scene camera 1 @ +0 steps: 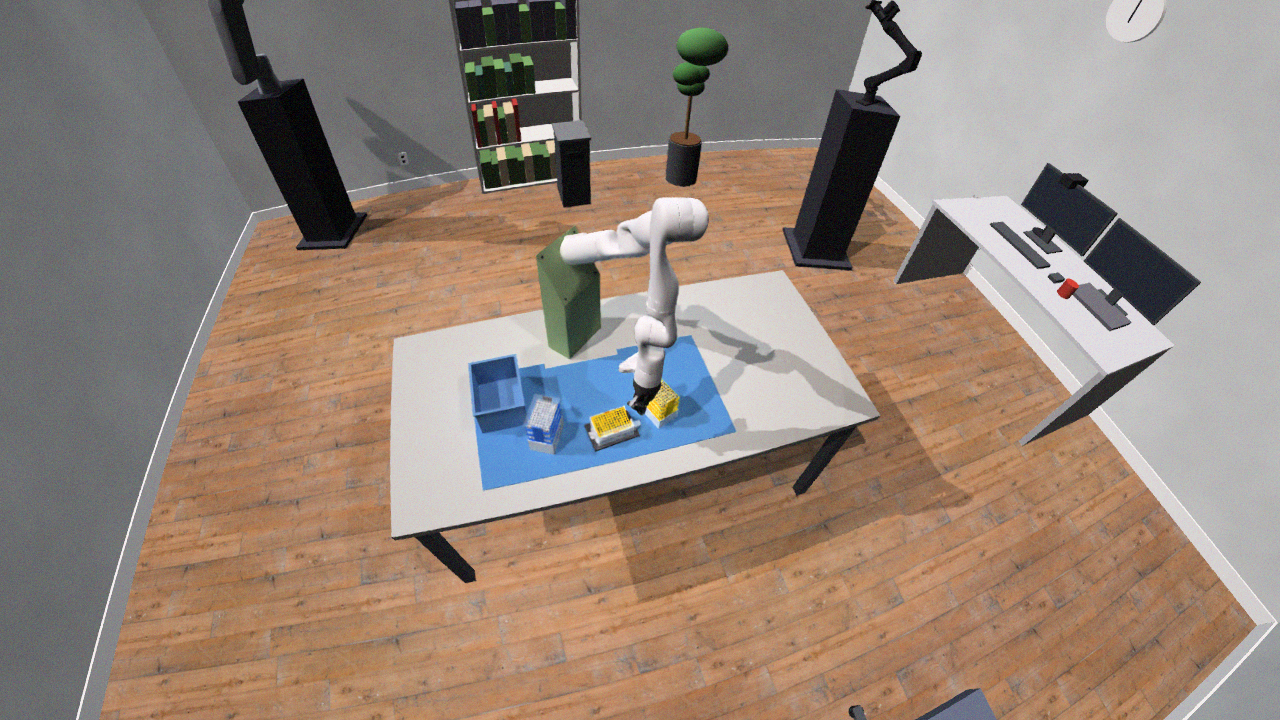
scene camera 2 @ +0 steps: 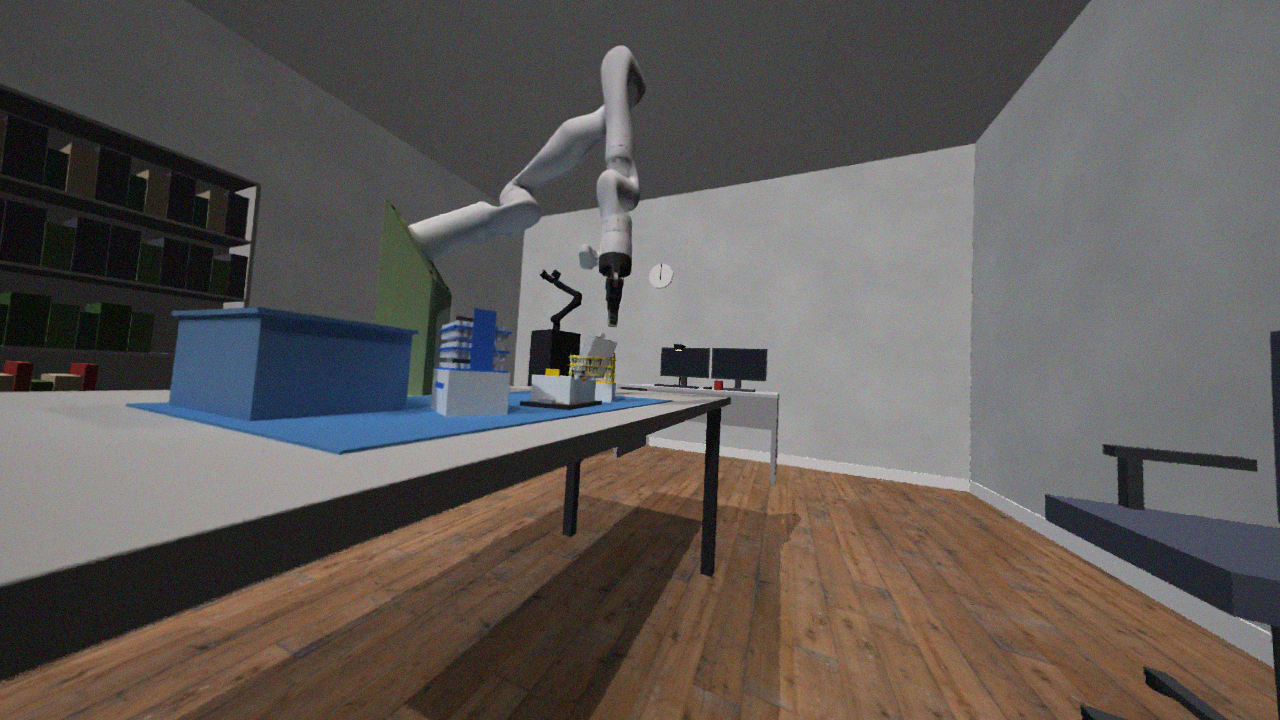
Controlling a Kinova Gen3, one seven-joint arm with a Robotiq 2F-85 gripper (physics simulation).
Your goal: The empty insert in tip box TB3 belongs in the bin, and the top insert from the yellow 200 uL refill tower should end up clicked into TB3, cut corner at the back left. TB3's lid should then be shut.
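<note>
A white box (scene camera 1: 614, 435) (scene camera 2: 562, 389), which I take for TB3, stands on a dark base with a yellow dotted insert (scene camera 1: 612, 420) showing on top. I cannot tell whether the insert is empty. A pale tilted panel (scene camera 2: 602, 345), apparently the raised lid, shows behind it in scene camera 2. The yellow refill tower (scene camera 1: 663, 402) (scene camera 2: 605, 392) stands right of the box, with yellow layers on a white base. My gripper (scene camera 1: 636, 405) (scene camera 2: 612, 323) is shut and empty, above the area around the tower and box. The blue bin (scene camera 1: 498, 419) (scene camera 2: 331, 368) stands at the mat's left; its inside is partly hidden.
A blue-layered tower (scene camera 1: 543, 424) (scene camera 2: 471, 391) stands between the bin and the white box. These things stand on a blue mat (scene camera 1: 519, 468) (scene camera 2: 349, 438) on the pale table (scene camera 1: 787, 376). The green arm mount (scene camera 1: 571, 313) (scene camera 2: 407, 295) rises at the table's back.
</note>
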